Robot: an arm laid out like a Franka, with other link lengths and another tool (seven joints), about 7 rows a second.
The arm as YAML. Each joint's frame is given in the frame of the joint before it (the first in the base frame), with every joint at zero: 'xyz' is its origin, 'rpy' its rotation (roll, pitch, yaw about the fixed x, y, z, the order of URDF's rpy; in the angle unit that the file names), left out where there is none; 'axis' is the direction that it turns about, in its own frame. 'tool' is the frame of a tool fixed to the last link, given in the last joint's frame.
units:
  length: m
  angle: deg
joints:
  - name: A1
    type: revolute
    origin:
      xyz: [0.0, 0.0, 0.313]
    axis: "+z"
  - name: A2
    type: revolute
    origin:
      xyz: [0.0, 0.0, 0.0]
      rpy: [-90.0, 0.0, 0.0]
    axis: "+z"
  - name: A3
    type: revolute
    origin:
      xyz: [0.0, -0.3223, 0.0]
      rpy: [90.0, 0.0, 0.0]
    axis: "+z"
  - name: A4
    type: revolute
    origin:
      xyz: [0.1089, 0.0, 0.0]
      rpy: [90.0, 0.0, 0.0]
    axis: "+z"
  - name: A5
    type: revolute
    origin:
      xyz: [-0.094, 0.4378, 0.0]
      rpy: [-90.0, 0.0, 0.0]
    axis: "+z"
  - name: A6
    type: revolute
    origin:
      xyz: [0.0, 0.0, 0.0]
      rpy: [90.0, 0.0, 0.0]
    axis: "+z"
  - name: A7
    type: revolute
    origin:
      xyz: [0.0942, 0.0, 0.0]
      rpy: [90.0, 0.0, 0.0]
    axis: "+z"
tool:
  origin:
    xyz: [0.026, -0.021, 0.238]
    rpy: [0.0, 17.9, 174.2]
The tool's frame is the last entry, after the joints.
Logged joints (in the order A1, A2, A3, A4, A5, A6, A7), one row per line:
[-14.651, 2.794, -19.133, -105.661, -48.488, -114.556, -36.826]
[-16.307, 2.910, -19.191, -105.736, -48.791, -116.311, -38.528]
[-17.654, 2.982, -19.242, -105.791, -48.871, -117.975, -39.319]
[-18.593, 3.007, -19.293, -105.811, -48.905, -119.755, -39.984]
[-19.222, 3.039, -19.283, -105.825, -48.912, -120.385, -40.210]
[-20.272, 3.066, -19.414, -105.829, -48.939, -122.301, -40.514]
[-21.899, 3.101, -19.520, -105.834, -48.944, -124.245, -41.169]
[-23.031, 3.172, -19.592, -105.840, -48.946, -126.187, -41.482]
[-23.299, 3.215, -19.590, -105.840, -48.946, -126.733, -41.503]
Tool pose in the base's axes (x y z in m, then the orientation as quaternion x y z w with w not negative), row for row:
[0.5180, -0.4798, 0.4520, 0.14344, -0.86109, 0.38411, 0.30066]
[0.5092, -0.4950, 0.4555, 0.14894, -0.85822, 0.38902, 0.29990]
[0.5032, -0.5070, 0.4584, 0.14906, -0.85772, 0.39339, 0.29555]
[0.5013, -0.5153, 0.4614, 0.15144, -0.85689, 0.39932, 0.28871]
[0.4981, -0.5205, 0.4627, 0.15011, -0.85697, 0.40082, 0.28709]
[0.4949, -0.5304, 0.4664, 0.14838, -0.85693, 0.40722, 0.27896]
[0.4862, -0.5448, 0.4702, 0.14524, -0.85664, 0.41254, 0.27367]
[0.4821, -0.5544, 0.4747, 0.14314, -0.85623, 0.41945, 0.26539]
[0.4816, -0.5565, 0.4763, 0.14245, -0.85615, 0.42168, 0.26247]
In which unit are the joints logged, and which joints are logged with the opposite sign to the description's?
The joints are logged in degrees. Opposite sign: A2, A6.
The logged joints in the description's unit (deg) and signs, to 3 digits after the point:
[-14.651, -2.794, -19.133, -105.661, -48.488, 114.556, -36.826]
[-16.307, -2.910, -19.191, -105.736, -48.791, 116.311, -38.528]
[-17.654, -2.982, -19.242, -105.791, -48.871, 117.975, -39.319]
[-18.593, -3.007, -19.293, -105.811, -48.905, 119.755, -39.984]
[-19.222, -3.039, -19.283, -105.825, -48.912, 120.385, -40.210]
[-20.272, -3.066, -19.414, -105.829, -48.939, 122.301, -40.514]
[-21.899, -3.101, -19.520, -105.834, -48.944, 124.245, -41.169]
[-23.031, -3.172, -19.592, -105.840, -48.946, 126.187, -41.482]
[-23.299, -3.215, -19.590, -105.840, -48.946, 126.733, -41.503]

